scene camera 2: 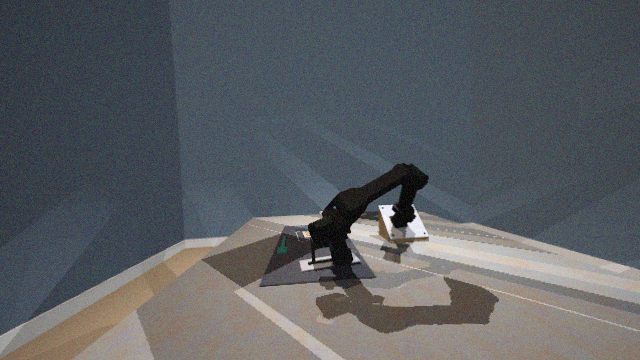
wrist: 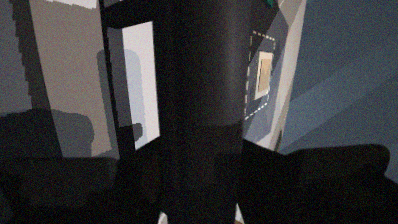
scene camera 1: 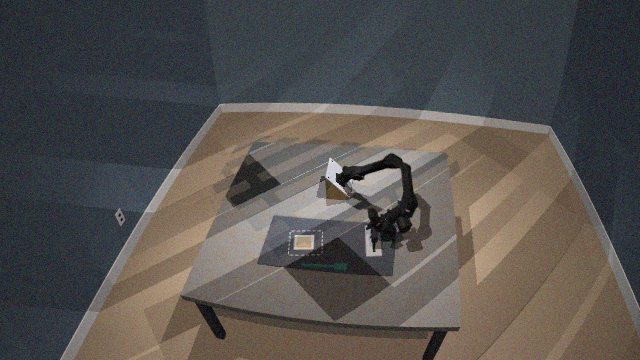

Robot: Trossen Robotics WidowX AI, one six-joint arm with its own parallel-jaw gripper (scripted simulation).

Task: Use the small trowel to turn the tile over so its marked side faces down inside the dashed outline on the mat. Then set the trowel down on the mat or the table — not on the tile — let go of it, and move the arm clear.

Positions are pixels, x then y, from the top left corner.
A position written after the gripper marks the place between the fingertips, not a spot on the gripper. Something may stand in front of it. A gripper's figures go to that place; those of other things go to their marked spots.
Scene:
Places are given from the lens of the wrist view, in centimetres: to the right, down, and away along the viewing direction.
gripper [wrist: 195, 138]: 0, 2, 11
dark mat [wrist: 35, 133]: -9, 1, 8

